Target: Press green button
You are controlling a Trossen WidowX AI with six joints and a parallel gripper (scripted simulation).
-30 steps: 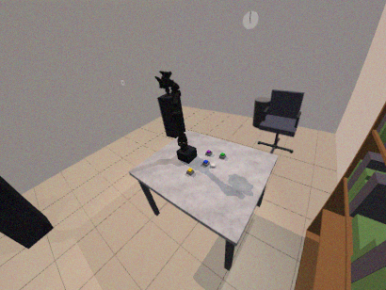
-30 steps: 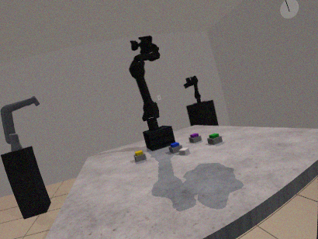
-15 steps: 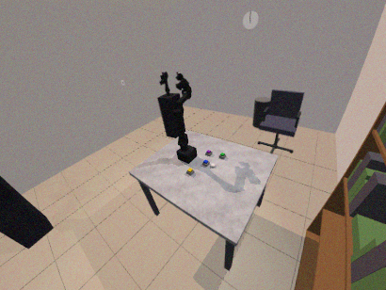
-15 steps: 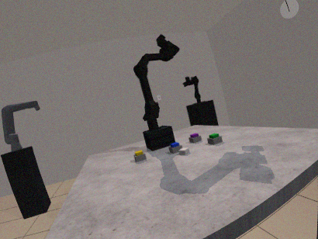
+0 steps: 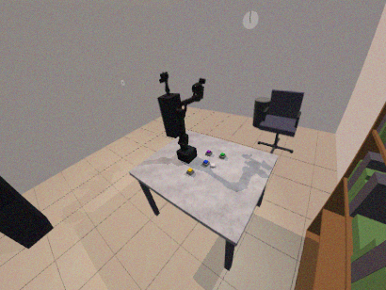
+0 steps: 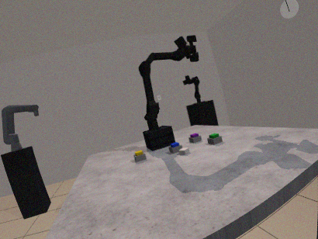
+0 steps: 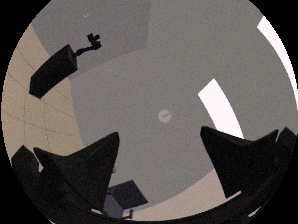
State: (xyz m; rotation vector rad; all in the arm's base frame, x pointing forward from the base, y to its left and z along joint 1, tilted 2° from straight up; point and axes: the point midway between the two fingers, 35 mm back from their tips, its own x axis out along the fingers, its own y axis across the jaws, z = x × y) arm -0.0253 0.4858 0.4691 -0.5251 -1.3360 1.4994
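Right now my gripper tip is 56 cm above the purple button, 37 cm to the left of it and 23 cm short of it. Round my gripper tip: blue button 56 cm below, 51 cm to the right, 27 cm ahead; white block 58 cm below, 51 cm to the right, 34 cm ahead.
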